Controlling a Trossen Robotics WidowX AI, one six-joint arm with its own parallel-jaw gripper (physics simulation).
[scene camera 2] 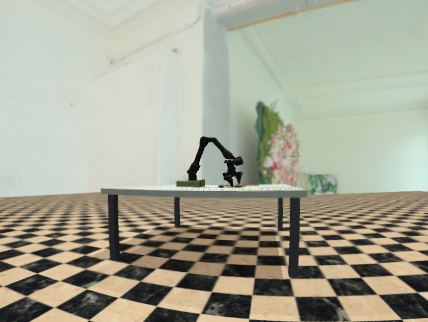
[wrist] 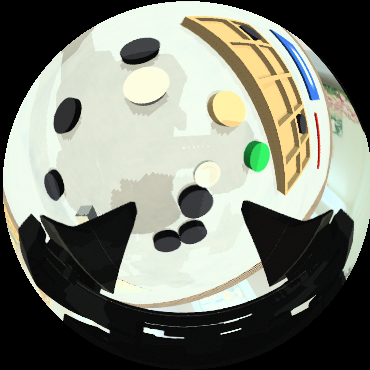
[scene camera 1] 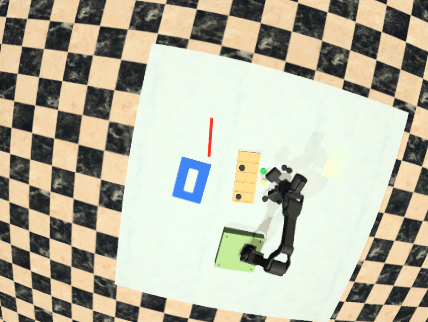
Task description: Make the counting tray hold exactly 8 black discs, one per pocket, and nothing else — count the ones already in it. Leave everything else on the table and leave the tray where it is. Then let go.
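Observation:
The tan counting tray [scene camera 1: 245,186] [wrist: 260,59] has black discs in two pockets: one disc [scene camera 1: 238,197] [wrist: 249,32] near one end, another disc [scene camera 1: 242,168] [wrist: 302,123] towards the other. Several loose black discs lie on the table; in the wrist view one black disc [wrist: 195,201] lies in line between the fingertips, with two smaller-looking black discs [wrist: 167,241] [wrist: 193,232] beyond it. Other black discs [wrist: 140,51] [wrist: 67,115] [wrist: 54,185] lie farther off. My gripper [scene camera 1: 274,184] [scene camera 2: 234,183] [wrist: 189,207] is wide open and empty, low over the table beside the tray.
A green disc [scene camera 1: 263,171] [wrist: 257,156] and a yellow disc [scene camera 1: 263,182] [wrist: 227,108] lie beside the tray. A white disc [wrist: 146,85], a cream disc [wrist: 207,173] and a grey block [wrist: 86,214] lie nearby. A blue frame [scene camera 1: 181,177] and a red bar [scene camera 1: 210,137] lie past the tray.

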